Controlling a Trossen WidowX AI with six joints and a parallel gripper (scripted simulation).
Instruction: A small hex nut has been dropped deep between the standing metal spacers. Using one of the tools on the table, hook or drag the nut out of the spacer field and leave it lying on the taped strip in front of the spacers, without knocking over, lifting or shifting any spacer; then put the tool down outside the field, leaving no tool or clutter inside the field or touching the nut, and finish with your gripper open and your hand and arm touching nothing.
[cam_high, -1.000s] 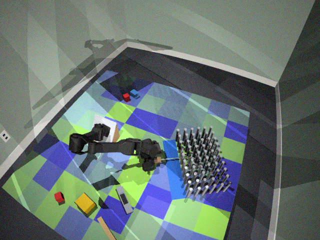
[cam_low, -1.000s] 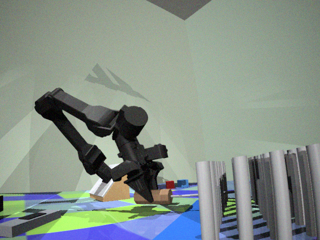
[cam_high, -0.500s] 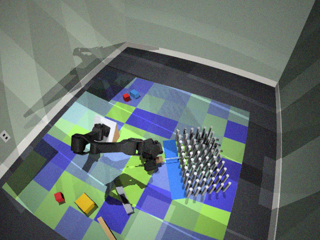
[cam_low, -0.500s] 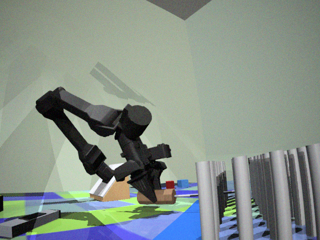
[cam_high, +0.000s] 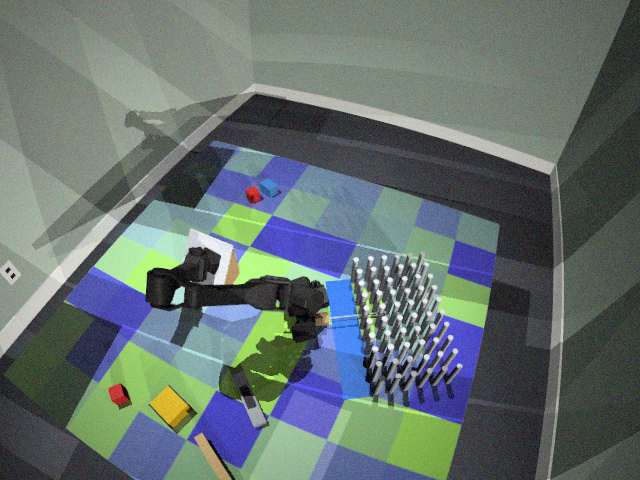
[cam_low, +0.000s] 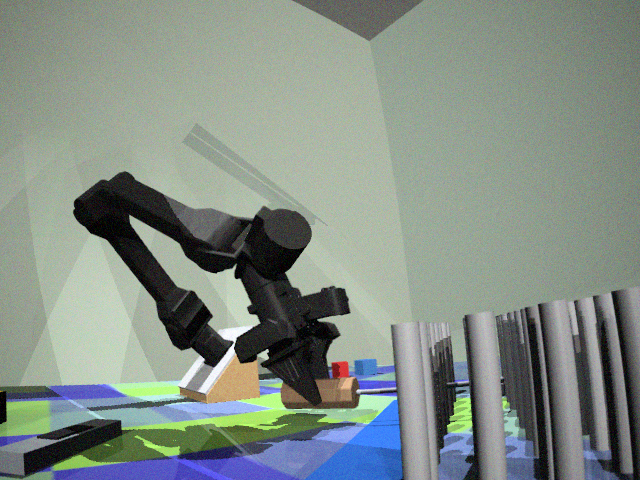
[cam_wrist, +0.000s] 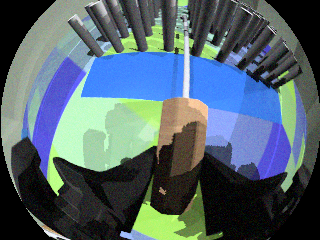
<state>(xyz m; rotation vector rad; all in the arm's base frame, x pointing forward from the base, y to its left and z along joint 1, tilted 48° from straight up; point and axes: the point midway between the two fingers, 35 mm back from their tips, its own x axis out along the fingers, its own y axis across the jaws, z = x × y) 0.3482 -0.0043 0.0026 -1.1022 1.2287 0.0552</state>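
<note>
My gripper tip is 100 mm short of the blue taped strip, 30 mm above it and 20 mm to the right of it. The rest, counted from my gripper tip: grey flat bar (290 mm to the right, 40 mm behind, 20 mm below); thin metal rod (80 mm ahead, 60 mm to the left); hex nut (220 mm ahead, 150 mm to the left, 30 mm below).
</note>
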